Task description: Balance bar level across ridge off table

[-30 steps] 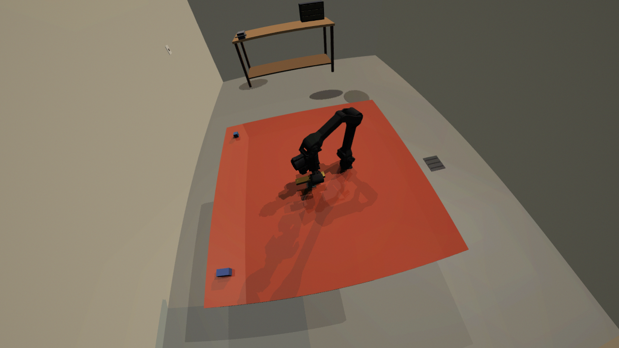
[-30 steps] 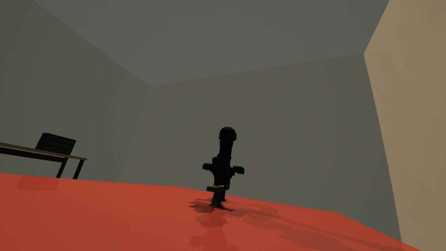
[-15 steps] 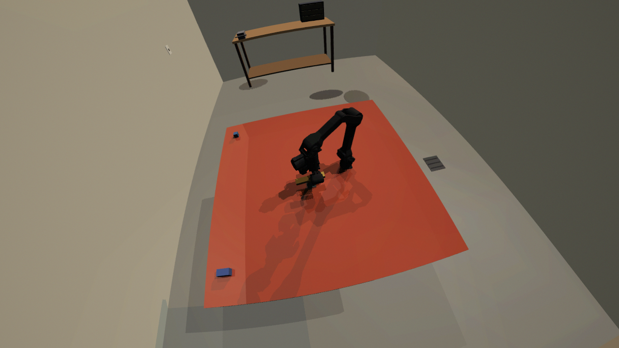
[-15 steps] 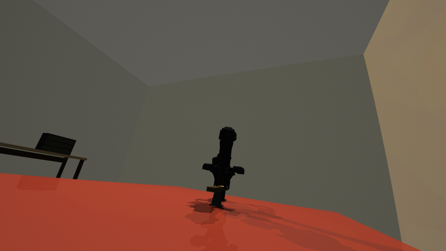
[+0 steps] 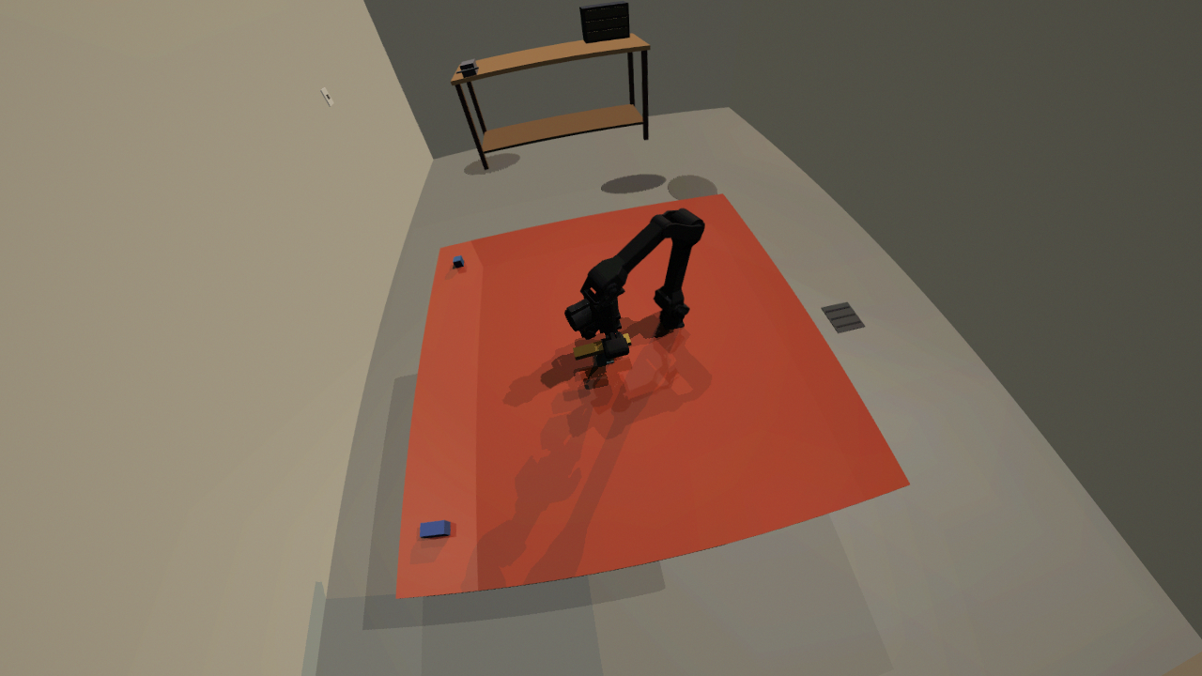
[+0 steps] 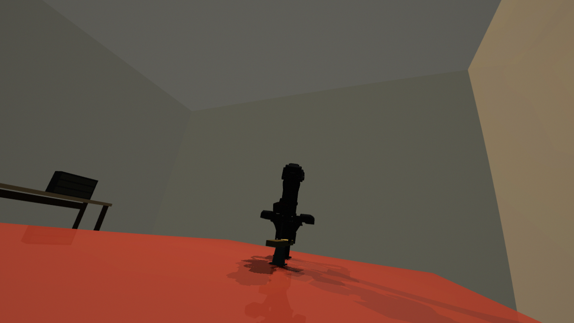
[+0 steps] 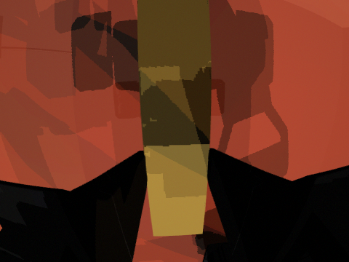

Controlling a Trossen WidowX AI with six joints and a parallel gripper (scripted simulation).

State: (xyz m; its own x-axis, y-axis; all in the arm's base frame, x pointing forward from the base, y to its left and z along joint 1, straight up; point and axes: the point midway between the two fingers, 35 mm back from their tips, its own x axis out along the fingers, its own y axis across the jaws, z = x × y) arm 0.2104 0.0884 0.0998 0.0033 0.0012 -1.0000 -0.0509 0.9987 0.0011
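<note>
The yellow bar lies 3 cm ahead of my gripper tip. Round my gripper tip: blue cube 53 cm ahead, 59 cm to the right, 5 cm below.
</note>
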